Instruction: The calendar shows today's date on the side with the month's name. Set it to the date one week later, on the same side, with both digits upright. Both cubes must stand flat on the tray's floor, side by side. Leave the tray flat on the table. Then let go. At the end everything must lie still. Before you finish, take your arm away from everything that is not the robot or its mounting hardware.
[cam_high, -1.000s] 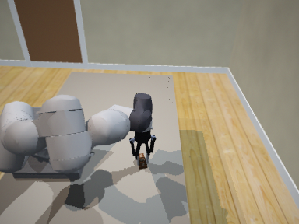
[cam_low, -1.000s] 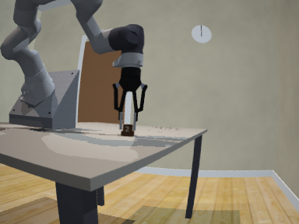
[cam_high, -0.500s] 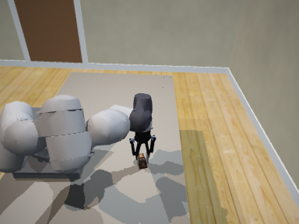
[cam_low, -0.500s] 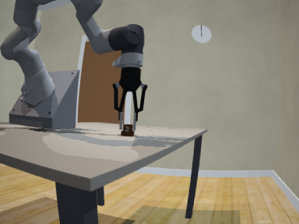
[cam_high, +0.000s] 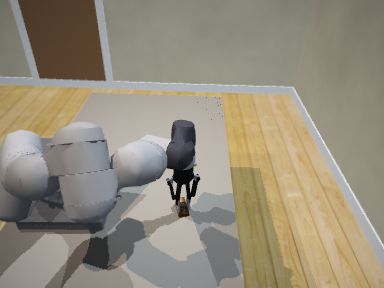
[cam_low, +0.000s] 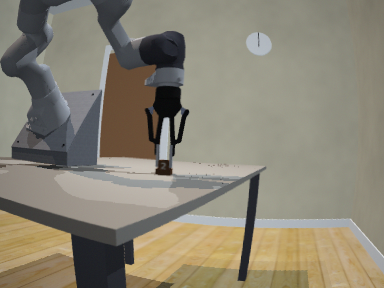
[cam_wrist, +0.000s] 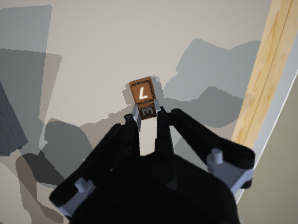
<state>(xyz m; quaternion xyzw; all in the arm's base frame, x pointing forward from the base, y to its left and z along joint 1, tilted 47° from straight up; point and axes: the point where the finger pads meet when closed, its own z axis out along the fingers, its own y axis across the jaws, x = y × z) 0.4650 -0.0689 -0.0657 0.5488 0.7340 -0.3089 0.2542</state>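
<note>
Now: hand 40 mm above the brown tray, 20 mm to the right of it and 10 mm past it.
</note>
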